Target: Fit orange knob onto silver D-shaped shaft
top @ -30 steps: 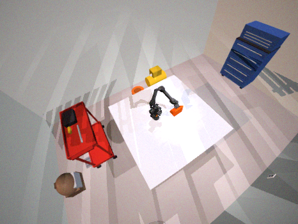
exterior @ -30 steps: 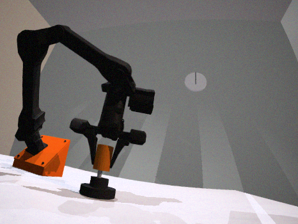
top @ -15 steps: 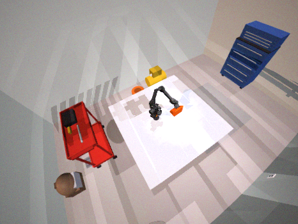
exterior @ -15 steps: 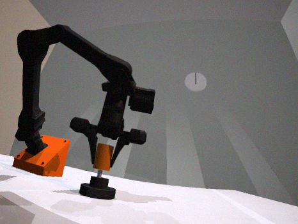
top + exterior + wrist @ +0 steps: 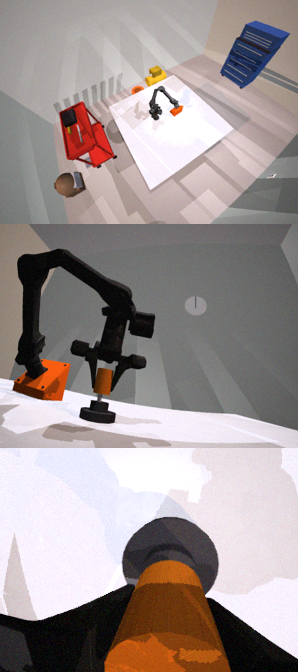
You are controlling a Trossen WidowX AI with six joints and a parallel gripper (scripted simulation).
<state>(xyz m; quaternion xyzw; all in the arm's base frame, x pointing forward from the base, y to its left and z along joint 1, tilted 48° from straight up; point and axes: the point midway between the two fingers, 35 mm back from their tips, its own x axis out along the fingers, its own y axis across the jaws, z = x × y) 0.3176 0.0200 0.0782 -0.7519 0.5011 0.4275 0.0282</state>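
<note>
Now: gripper tip 30 mm below the orange knob. From my gripper tip the other things lie so: round black pedestal (40 mm below).
</note>
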